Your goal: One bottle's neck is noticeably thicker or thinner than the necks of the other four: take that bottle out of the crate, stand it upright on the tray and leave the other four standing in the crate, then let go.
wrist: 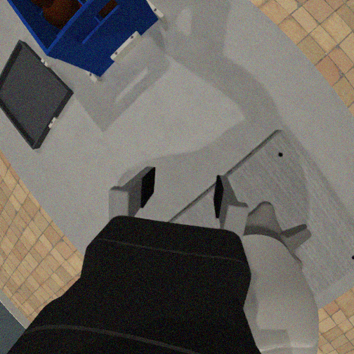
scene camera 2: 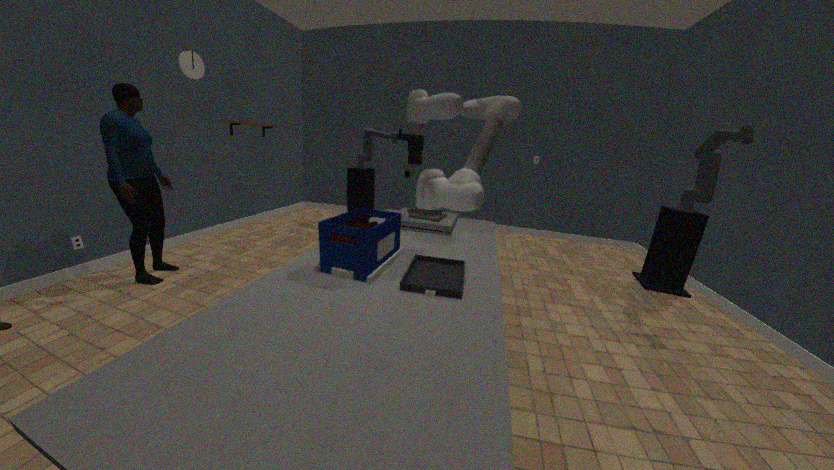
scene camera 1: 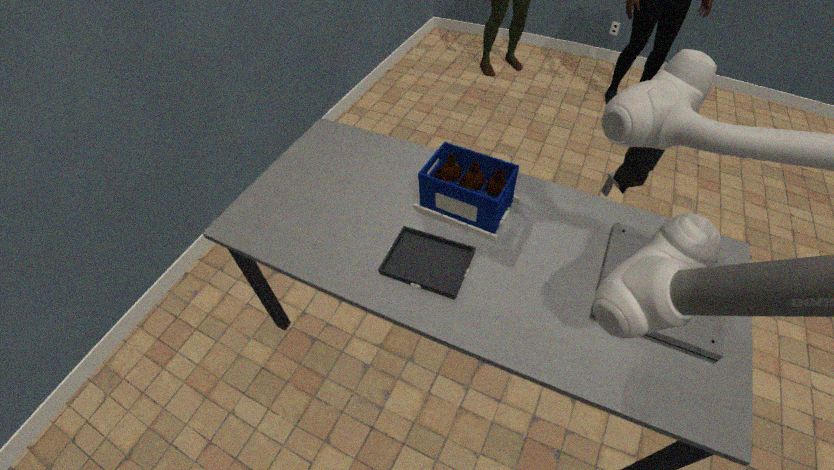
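Pixels of known places: gripper, between the fingertips: [scene camera 2: 409, 177] [scene camera 1: 612, 191]; arm's base, origin of its link: [scene camera 2: 428, 216].
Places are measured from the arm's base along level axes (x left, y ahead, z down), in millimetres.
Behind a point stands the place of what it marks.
The blue crate [scene camera 1: 428, 193] {x 104, y 748, z -49 mm} [scene camera 2: 341, 252] {x 10, y 794, z -35 mm} [wrist: 95, 57] stands on the table. Brown bottles show inside it: one [scene camera 1: 451, 169] {x -16, y 736, z -72 mm} at the left, one [scene camera 1: 473, 177] {x -24, y 653, z -72 mm} in the middle and one [scene camera 1: 496, 183] {x -38, y 574, z -75 mm} at the right in scene camera 1. Part of a bottle [wrist: 60, 12] shows in the wrist view. Other bottles are hidden, and the neck thicknesses cannot be told apart. The dark tray [scene camera 1: 428, 262] {x 279, y 628, z 47 mm} [scene camera 2: 434, 274] {x 272, y 620, z 47 mm} [wrist: 35, 95] lies flat beside the crate, with no bottle on it. My gripper [scene camera 1: 611, 186] {x -30, y 228, z -235 mm} [scene camera 2: 409, 172] {x -30, y 228, z -235 mm} [wrist: 184, 183] is open and empty, high above the table, well apart from crate and tray.
White strips [scene camera 1: 456, 223] {x 103, y 636, z 31 mm} edge the crate's foot. A grey base plate [scene camera 1: 611, 256] {x -28, y 152, z -1 mm} [wrist: 280, 180] lies under the arm's base. My white arm [scene camera 1: 647, 110] {x 175, y 216, z -610 mm} [scene camera 2: 449, 192] {x 152, y 133, z -174 mm} rises over it. Beyond the table stand a person [scene camera 2: 129, 145] and a dark pedestal [scene camera 2: 674, 251] bearing another arm.
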